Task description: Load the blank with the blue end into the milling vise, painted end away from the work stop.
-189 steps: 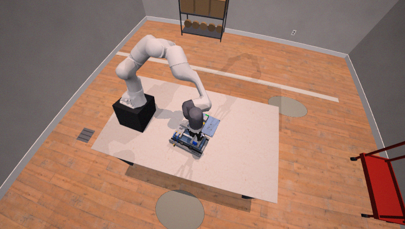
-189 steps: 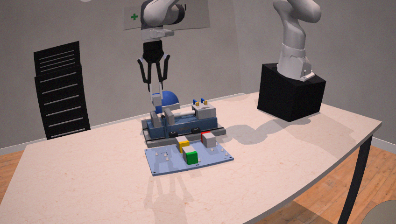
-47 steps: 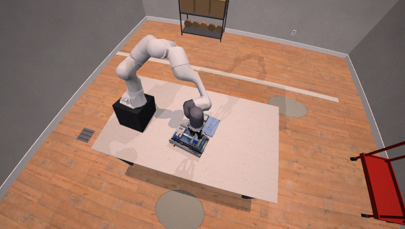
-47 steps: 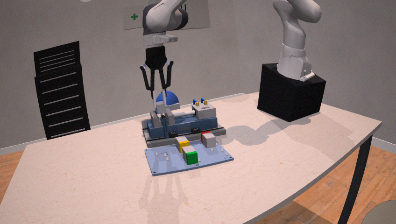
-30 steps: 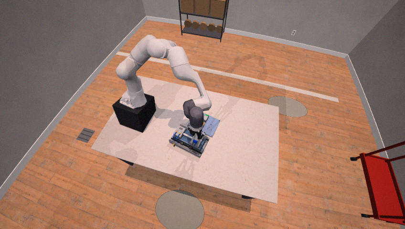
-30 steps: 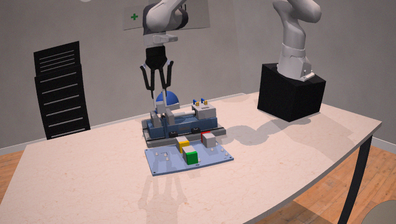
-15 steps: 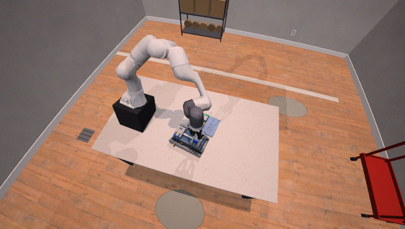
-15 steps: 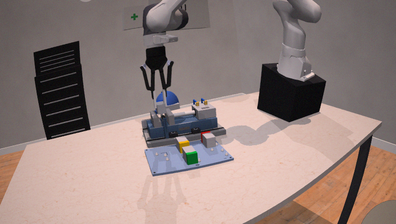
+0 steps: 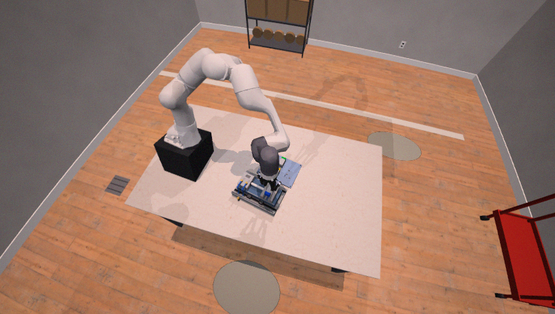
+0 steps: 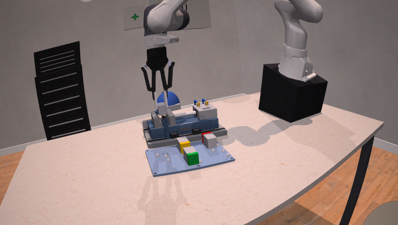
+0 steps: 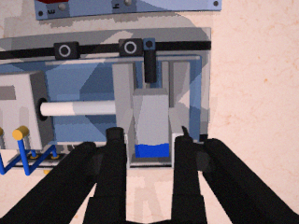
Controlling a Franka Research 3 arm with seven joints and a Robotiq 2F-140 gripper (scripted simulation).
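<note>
Right now the moving jaw is 3 cm behind my hand, 1 cm to the left of it and 7 cm below it. Round my hand: black work stop rod: 1 cm ahead, 5 cm to the left, 6 cm below; blue-ended blank: 3 cm below; fixed jaw: 3 cm ahead, 7 cm below.
</note>
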